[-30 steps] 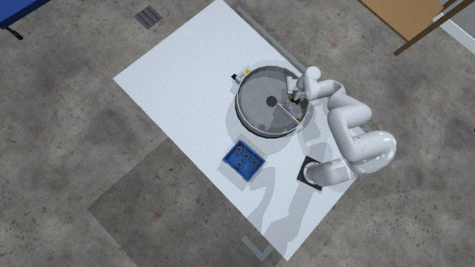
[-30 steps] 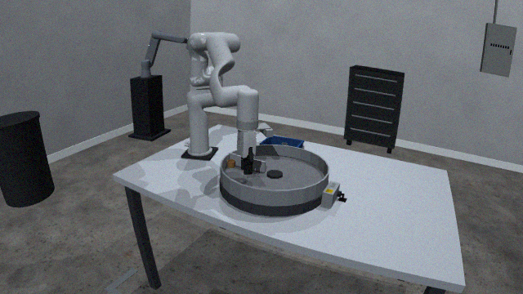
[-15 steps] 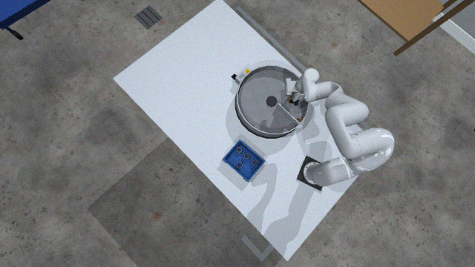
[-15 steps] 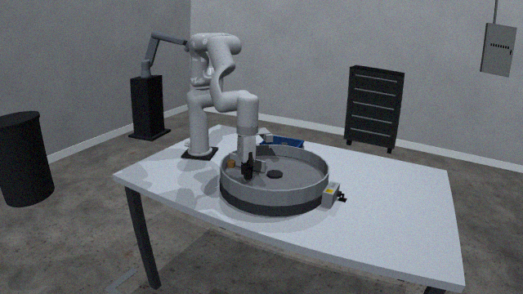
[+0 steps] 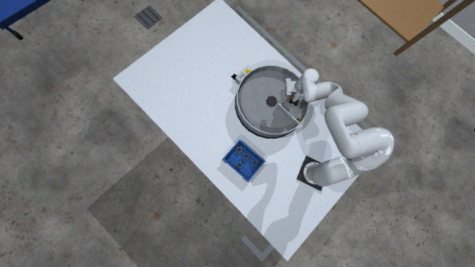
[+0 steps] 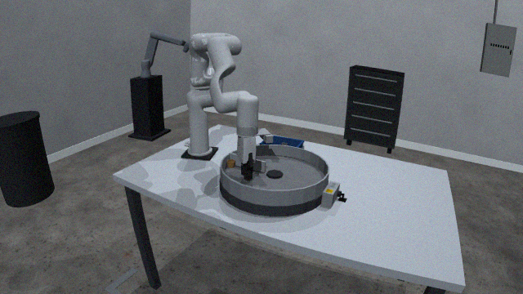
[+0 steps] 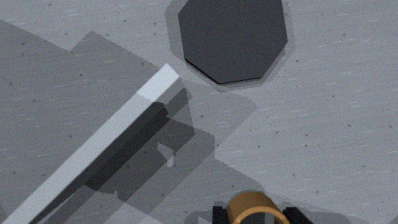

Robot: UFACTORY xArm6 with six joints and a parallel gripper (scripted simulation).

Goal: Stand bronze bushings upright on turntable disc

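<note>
Now: hand 460 mm to the right of the blue crate, 60 mm above it and 10 mm short of it. From my hand the other things lie so: turntable disc 90 mm ahead, 80 mm to the left, 30 mm below.
</note>
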